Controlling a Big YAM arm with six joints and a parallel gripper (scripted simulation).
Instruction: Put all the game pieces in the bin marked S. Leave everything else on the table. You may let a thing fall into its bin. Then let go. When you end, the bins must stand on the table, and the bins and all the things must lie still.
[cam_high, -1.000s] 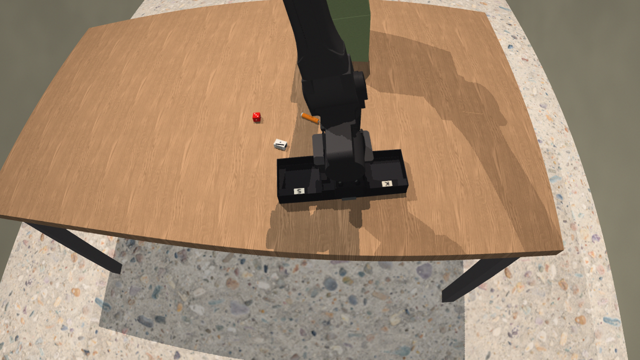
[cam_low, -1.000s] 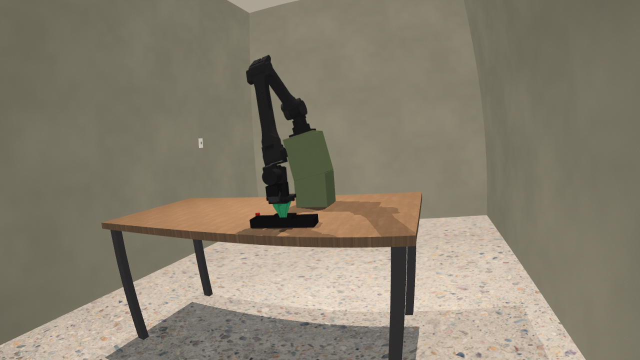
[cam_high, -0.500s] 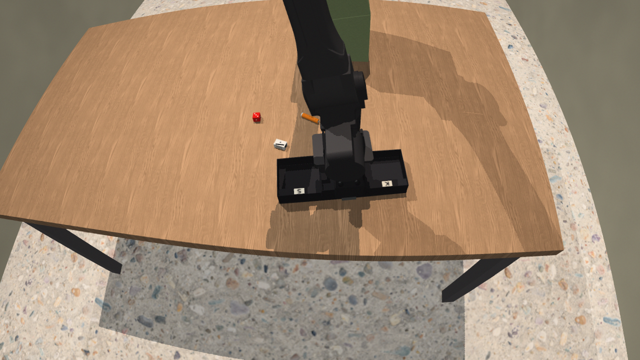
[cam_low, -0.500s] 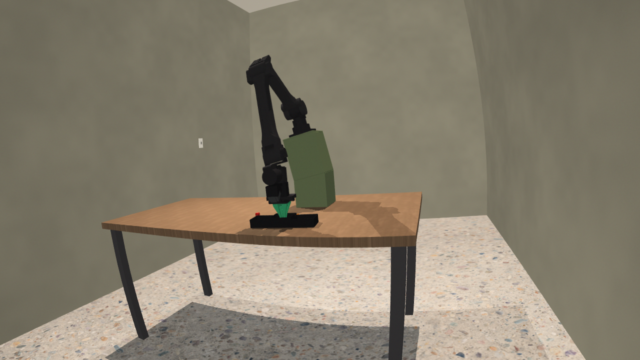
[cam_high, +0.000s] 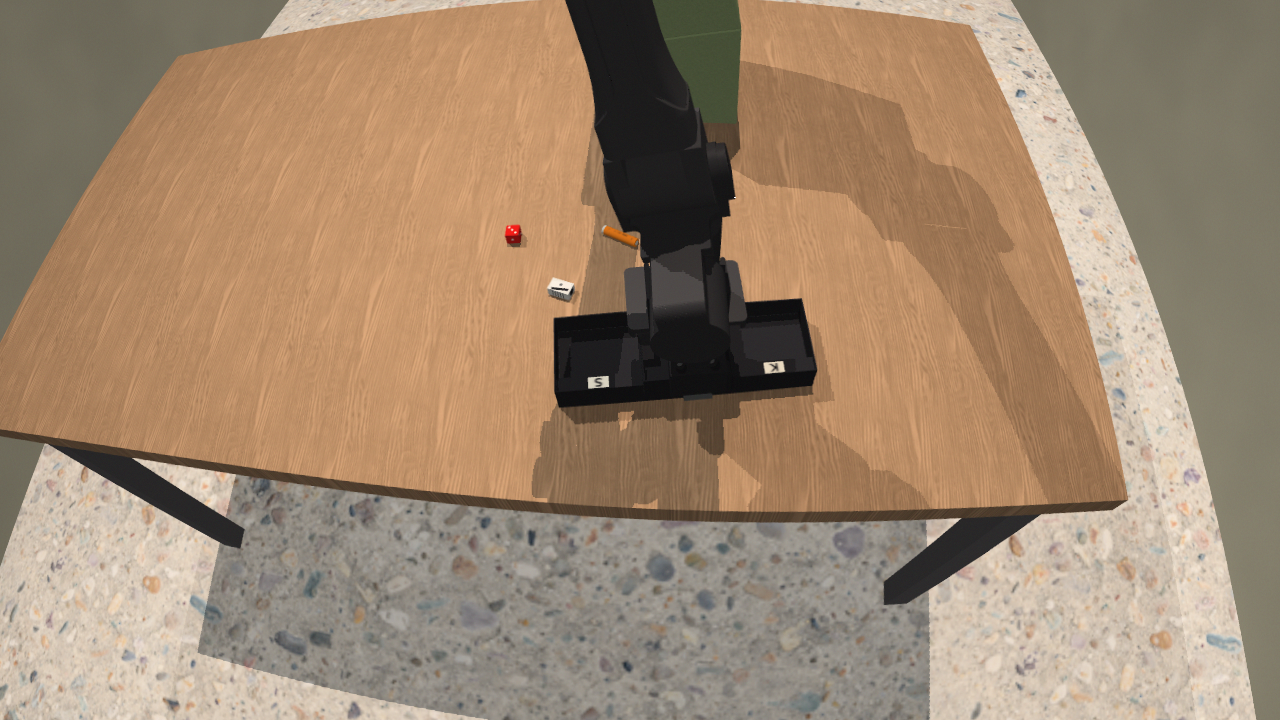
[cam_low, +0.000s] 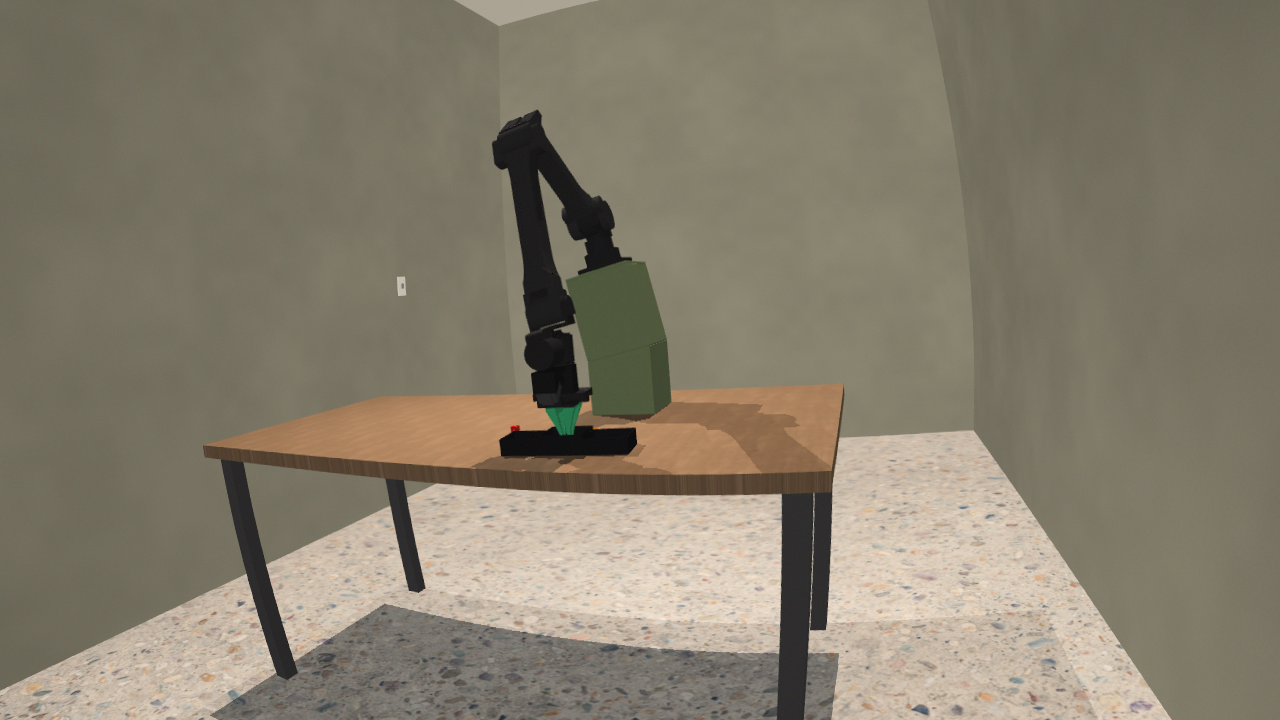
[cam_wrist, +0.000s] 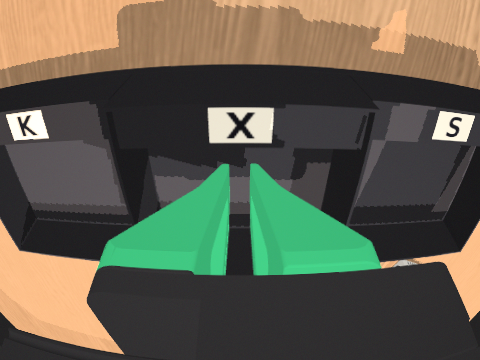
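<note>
Right now my hand is 1 cm above the black bin marked S. From my hand the other things lie so: white domino 10 cm behind, 2 cm to the left, 2 cm below; then orange cylinder 15 cm behind, 9 cm to the right, 2 cm below; then grey-white sharpener 7 cm behind, 14 cm to the right, 2 cm below.
</note>
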